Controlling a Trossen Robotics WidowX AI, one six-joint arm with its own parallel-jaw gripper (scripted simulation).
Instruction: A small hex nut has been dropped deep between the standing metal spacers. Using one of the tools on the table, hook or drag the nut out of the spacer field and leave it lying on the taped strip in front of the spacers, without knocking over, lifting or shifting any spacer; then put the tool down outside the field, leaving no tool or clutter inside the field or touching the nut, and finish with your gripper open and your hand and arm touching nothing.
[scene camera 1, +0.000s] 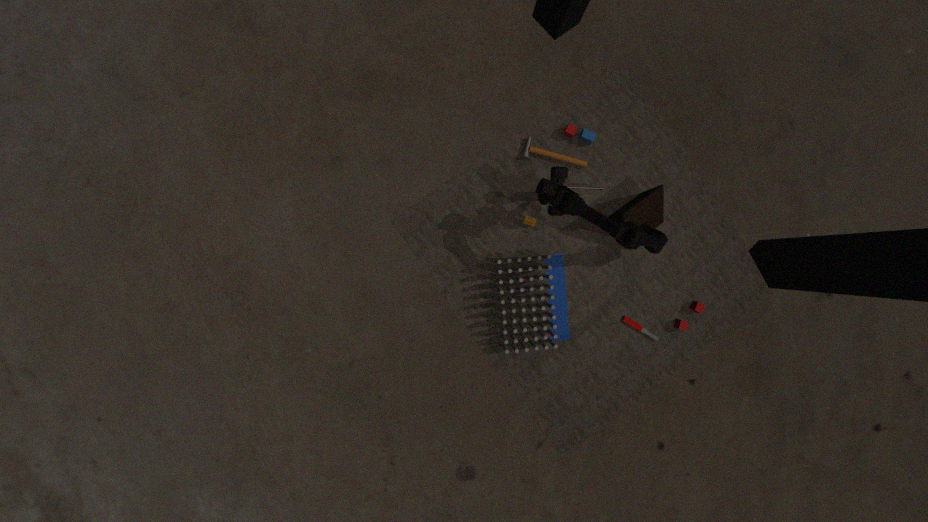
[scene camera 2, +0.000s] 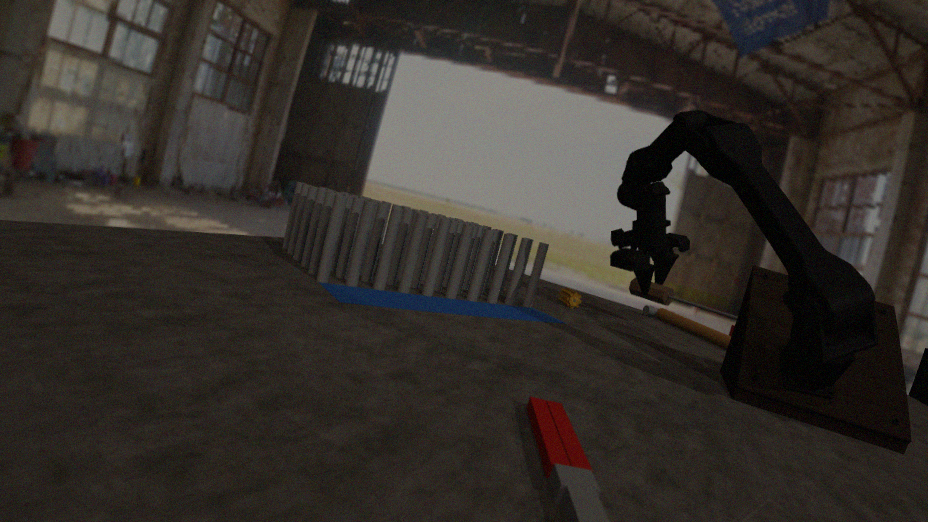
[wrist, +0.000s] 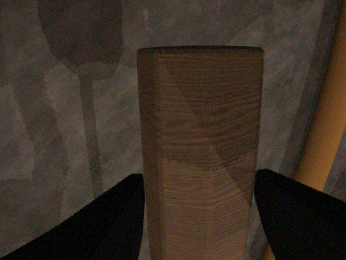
Labels:
The same spot on a blue taped strip: (scene camera 1: 560, 311) is (scene camera 2: 423, 304).

